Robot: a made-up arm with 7 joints. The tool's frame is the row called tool.
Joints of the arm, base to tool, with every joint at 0 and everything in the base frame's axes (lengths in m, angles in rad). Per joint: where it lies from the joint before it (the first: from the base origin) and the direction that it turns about. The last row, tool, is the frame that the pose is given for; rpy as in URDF.
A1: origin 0 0 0 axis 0.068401 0.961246 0.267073
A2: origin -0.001 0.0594 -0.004 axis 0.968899 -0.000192 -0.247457
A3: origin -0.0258 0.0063 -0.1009 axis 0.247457 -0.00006 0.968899
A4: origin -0.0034 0 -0.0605 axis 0.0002 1 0.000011
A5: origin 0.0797 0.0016 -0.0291 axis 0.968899 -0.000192 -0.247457
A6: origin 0.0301 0 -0.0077 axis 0.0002 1 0.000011
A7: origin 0.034 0 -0.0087 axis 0.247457 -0.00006 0.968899
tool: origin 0 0 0 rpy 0 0.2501 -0.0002
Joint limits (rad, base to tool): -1.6..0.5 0..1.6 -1.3..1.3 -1.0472..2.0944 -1.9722..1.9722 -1.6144..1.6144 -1.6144..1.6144
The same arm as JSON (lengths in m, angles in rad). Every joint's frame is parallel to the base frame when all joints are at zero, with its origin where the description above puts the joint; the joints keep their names.
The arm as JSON. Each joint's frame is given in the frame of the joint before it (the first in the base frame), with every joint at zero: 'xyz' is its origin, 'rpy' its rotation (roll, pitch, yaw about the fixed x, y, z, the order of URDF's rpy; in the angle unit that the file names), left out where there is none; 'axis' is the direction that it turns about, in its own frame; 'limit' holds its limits. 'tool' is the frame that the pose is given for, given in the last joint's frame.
{
  "units": {
    "length": "m",
    "angle": "rad"
  },
  "joints": [
    {
      "name": "A1",
      "type": "revolute",
      "origin": {
        "xyz": [
          0.0,
          0.0,
          0.0
        ]
      },
      "axis": [
        0.068403,
        0.961235,
        0.26711
      ],
      "limit": {
        "lower": -1.6,
        "upper": 0.5
      }
    },
    {
      "name": "A2",
      "type": "revolute",
      "origin": {
        "xyz": [
          -0.001,
          0.0594,
          -0.004
        ]
      },
      "axis": [
        0.968889,
        -0.0002,
        -0.247497
      ],
      "limit": {
        "lower": 0.0,
        "upper": 1.6
      }
    },
    {
      "name": "A3",
      "type": "revolute",
      "origin": {
        "xyz": [
          -0.0258,
          0.0063,
          -0.1009
        ]
      },
      "axis": [
        0.247497,
        -0.0001,
        0.968889
      ],
      "limit": {
        "lower": -1.3,
        "upper": 1.3
      }
    },
    {
      "name": "A4",
      "type": "revolute",
      "origin": {
        "xyz": [
          -0.0034,
          0.0,
          -0.0605
        ]
      },
      "axis": [
        0.0002,
        1.0,
        0.0
      ],
      "limit": {
        "lower": -1.0472,
        "upper": 2.0944
      }
    },
    {
      "name": "A5",
      "type": "revolute",
      "origin": {
        "xyz": [
          0.0797,
          0.0016,
          -0.0291
        ]
      },
      "axis": [
        0.968889,
        -0.0002,
        -0.247497
      ],
      "limit": {
        "lower": -1.9722,
        "upper": 1.9722
      }
    },
    {
      "name": "A6",
      "type": "revolute",
      "origin": {
        "xyz": [
          0.0301,
          0.0,
          -0.0077
        ]
      },
      "axis": [
        0.0002,
        1.0,
        0.0
      ],
      "limit": {
        "lower": -1.6144,
        "upper": 1.6144
      }
    },
    {
      "name": "A7",
      "type": "revolute",
      "origin": {
        "xyz": [
          0.034,
          0.0,
          -0.0087
        ]
      },
      "axis": [
        0.247497,
        -0.0001,
        0.968889
      ],
      "limit": {
        "lower": -1.6144,
        "upper": 1.6144
      }
    }
  ],
  "tool": {
    "origin": {
      "xyz": [
        0.0,
        0.0,
        0.0
      ],
      "rpy": [
        0.0,
        0.2501,
        -0.0002
      ]
    }
  }
}

